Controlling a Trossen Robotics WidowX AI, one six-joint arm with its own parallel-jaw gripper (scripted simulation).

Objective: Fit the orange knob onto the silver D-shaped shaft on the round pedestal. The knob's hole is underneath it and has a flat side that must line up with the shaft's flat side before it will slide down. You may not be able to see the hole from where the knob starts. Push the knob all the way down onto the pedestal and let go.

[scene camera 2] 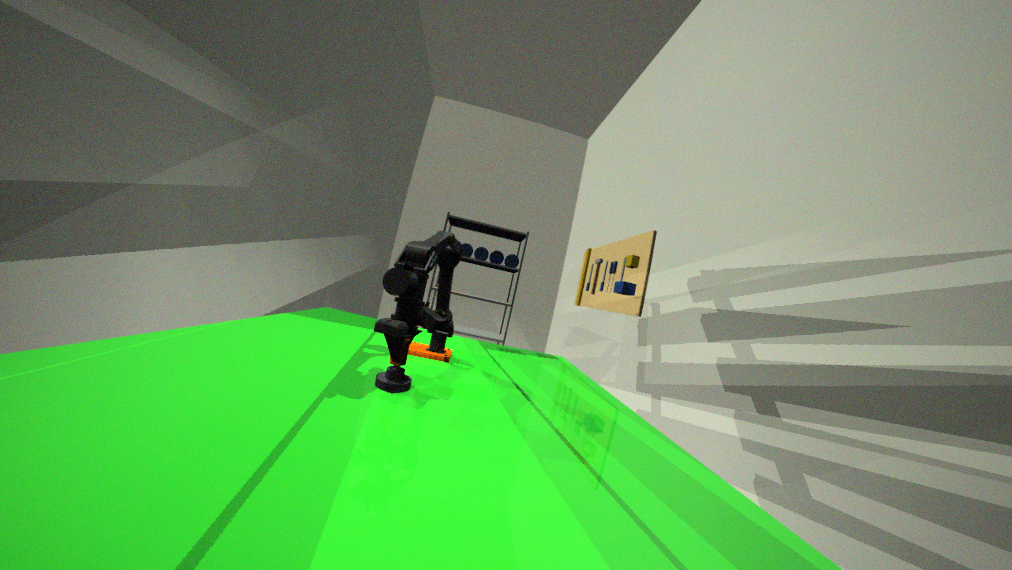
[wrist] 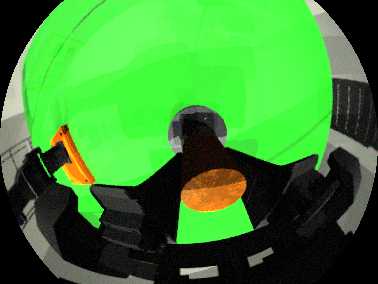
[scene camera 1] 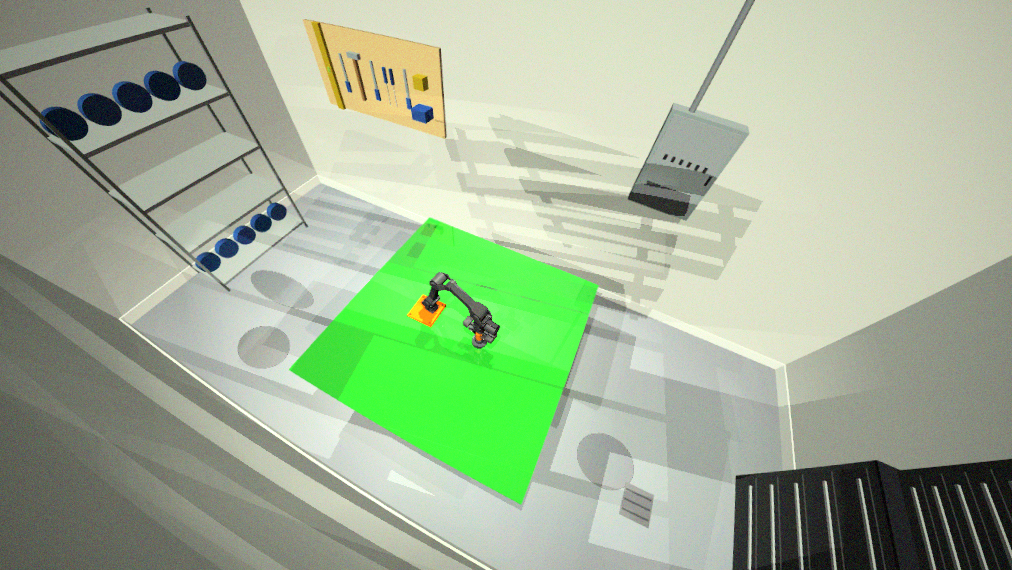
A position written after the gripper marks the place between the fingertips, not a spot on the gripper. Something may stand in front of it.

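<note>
The gripper [scene camera 2: 398,358] holds an orange knob. Seen from the wrist, the gripper [wrist: 203,154] appears again, and the scene there includes a dark round pedestal [wrist: 192,118].
</note>
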